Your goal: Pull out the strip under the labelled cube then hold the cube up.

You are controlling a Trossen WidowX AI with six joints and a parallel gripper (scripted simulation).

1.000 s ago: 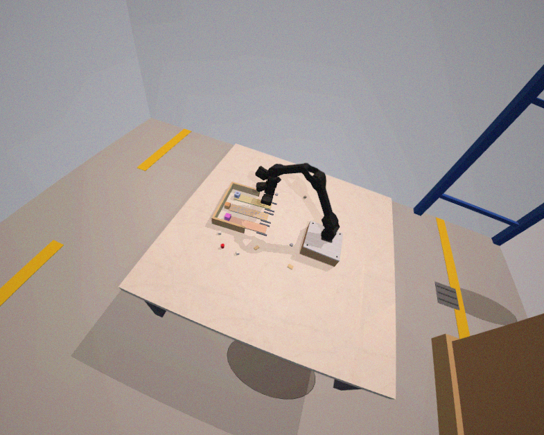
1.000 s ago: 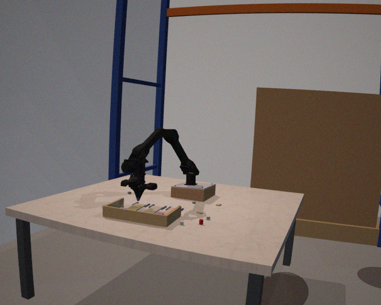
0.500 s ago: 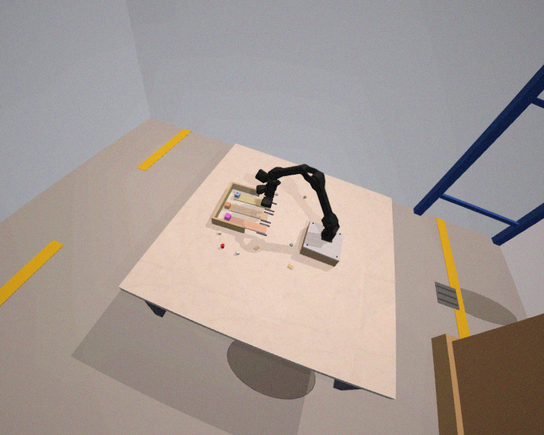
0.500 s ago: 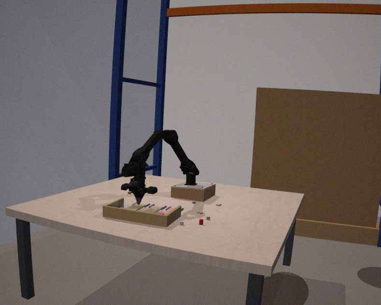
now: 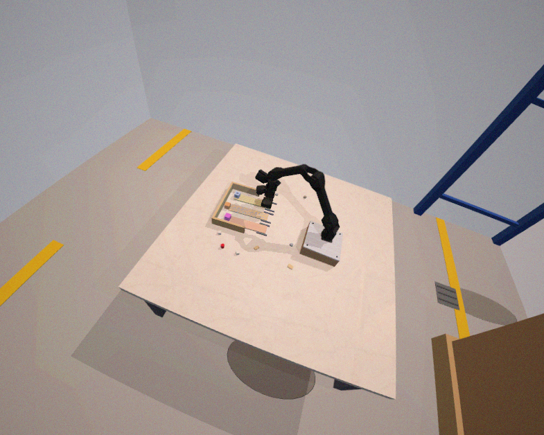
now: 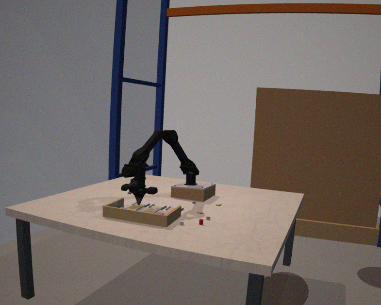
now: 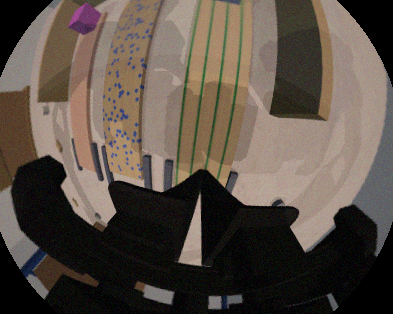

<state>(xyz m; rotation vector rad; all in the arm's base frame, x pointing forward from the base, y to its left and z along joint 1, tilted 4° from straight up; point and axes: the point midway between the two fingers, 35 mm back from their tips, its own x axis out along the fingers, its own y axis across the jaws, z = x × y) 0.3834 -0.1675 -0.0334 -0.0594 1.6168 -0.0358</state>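
Now: gripper tip 20 cm short of the labelled cube and 1 cm below it. From my gripper tip the other things lie so: small red cylinder (38 cm to the left, 15 cm ahead).
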